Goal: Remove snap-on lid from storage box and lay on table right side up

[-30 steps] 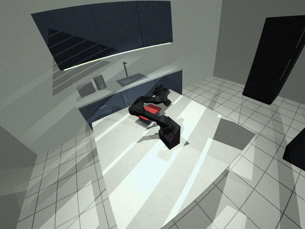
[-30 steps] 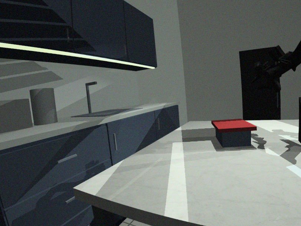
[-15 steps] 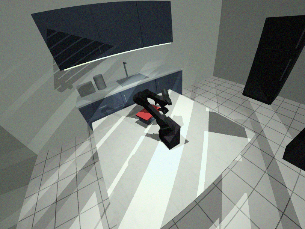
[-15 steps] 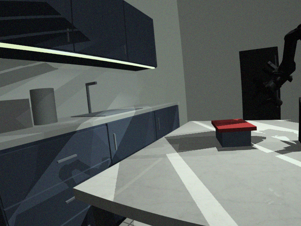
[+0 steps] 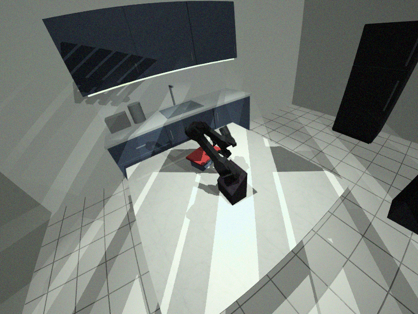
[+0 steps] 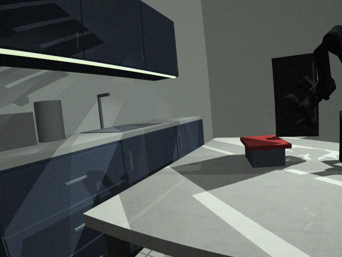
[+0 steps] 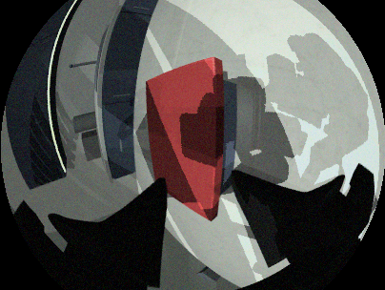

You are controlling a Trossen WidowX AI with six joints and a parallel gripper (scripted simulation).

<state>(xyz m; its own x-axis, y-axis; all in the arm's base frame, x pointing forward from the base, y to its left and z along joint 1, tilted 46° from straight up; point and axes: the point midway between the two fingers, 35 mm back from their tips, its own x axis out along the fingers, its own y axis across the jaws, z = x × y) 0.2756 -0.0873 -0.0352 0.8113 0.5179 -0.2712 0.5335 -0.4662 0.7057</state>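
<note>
The red lid lies 12 cm ahead of my gripper tip, 7 cm below it and 4 cm to the left of it. From my gripper tip the other things lie so: storage box 12 cm below, 12 cm ahead, 4 cm to the left.
</note>
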